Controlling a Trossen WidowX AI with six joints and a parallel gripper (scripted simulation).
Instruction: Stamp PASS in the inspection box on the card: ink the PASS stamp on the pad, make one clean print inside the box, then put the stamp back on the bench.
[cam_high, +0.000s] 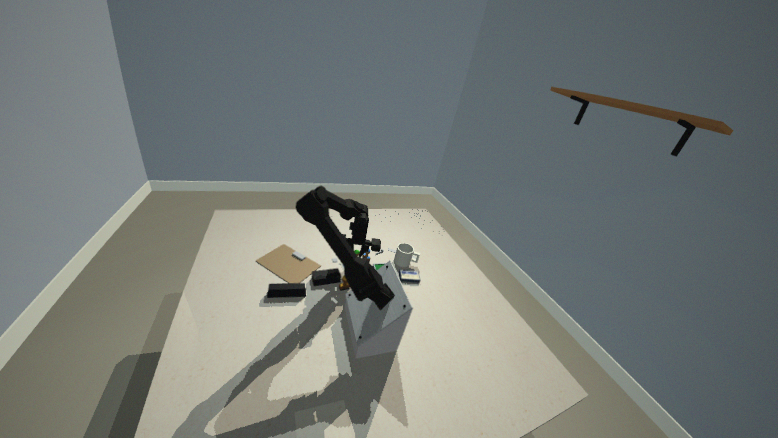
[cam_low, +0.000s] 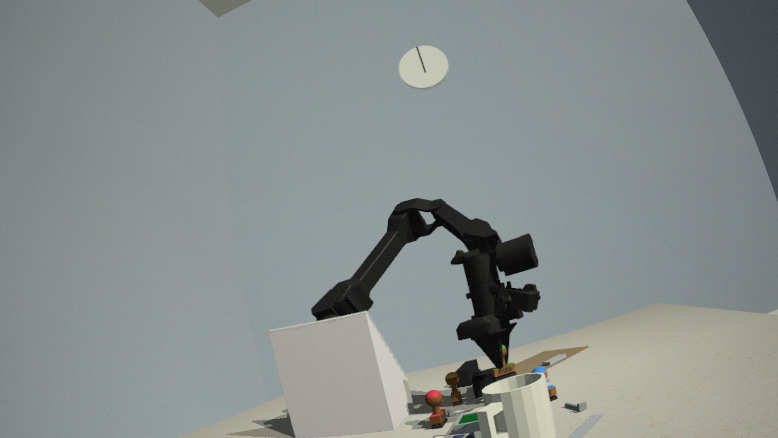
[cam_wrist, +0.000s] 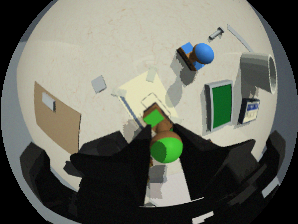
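The cream card lies 1 cm ahead of my gripper tip, 1 cm to the left of it and 7 cm below it. From my gripper tip the other things lie so: ink pad 5 cm behind, 11 cm to the right, 6 cm below; then orange-knobbed stamp 10 cm behind, 8 cm to the left, 5 cm below; then blue-knobbed stamp 5 cm ahead, 8 cm to the right, 5 cm below.
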